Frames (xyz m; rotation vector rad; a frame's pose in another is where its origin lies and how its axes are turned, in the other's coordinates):
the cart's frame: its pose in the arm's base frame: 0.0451 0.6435 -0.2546 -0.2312 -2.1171 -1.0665
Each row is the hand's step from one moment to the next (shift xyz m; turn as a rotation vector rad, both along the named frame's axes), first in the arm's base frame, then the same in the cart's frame.
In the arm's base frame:
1: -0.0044 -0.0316 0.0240 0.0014 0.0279 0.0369
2: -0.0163 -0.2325 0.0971 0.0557 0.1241 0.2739
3: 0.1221 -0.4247 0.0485 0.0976 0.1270 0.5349
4: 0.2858 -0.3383 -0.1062 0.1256 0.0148 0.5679
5: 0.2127 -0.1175 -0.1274 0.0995 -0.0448 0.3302
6: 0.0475 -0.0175 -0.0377 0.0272 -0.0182 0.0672
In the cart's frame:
1: 0.0247 -0.0073 -0.0305 0.0199 0.0413 0.0063
2: 0.1154 -0.0956 -0.2032 0.1289 0.2744 -0.0403
3: 0.0146 -0.1850 -0.4040 0.2781 0.4571 -0.1595
4: -0.2216 -0.1509 -0.3682 0.2989 0.4188 -0.2716
5: -0.2195 -0.0566 -0.1545 0.1635 0.2215 -0.2124
6: -0.0568 -0.0128 -0.0244 0.0298 0.0425 -0.0538

